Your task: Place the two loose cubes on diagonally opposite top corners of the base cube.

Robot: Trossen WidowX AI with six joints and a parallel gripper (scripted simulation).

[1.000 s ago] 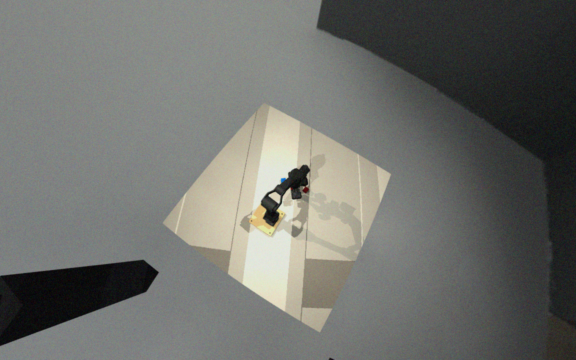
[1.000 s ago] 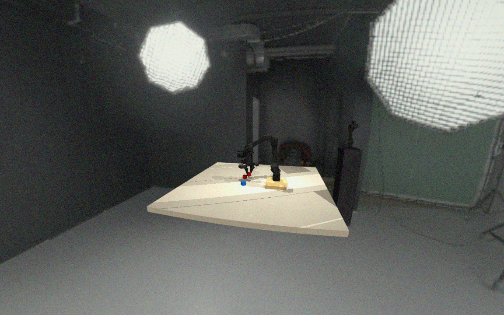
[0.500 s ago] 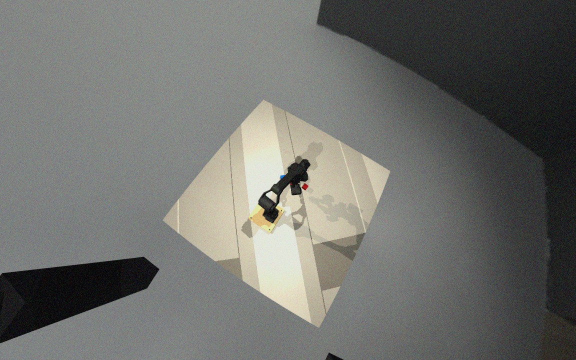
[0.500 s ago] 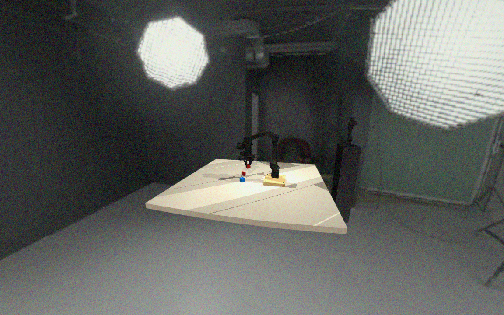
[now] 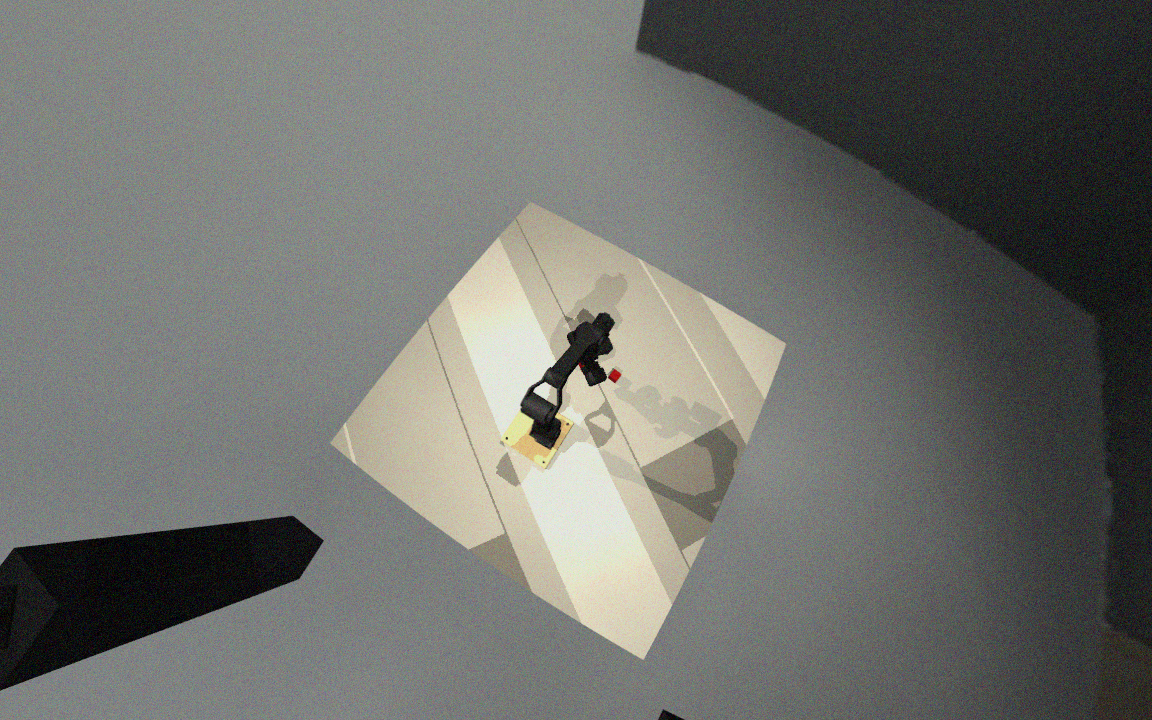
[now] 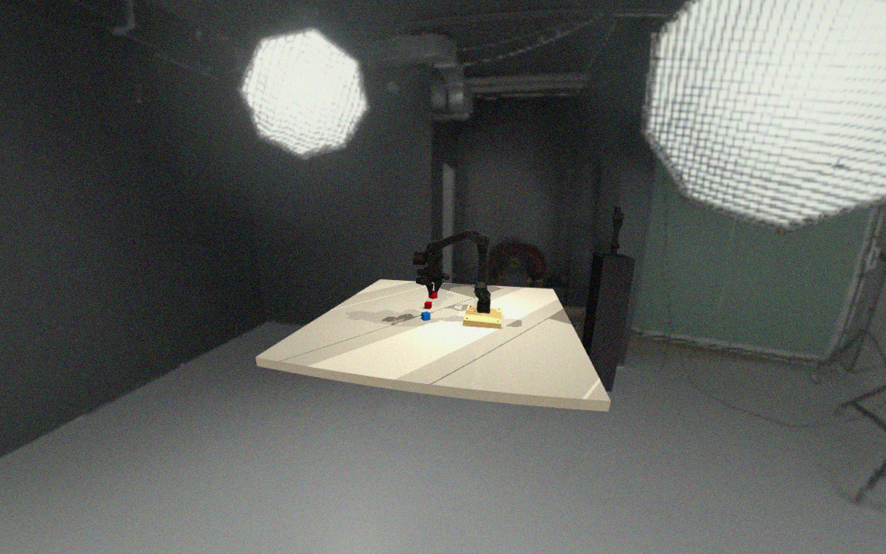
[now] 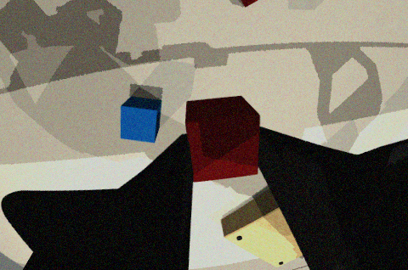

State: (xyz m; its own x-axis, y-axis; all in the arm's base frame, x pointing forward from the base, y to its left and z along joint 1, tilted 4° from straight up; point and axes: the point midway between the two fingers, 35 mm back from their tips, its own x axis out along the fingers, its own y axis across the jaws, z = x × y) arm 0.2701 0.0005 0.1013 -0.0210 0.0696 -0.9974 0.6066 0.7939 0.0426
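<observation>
Right now the blue base cube is 100 mm below my gripper tip, 70 mm to the left of it and 30 mm ahead of it.
</observation>
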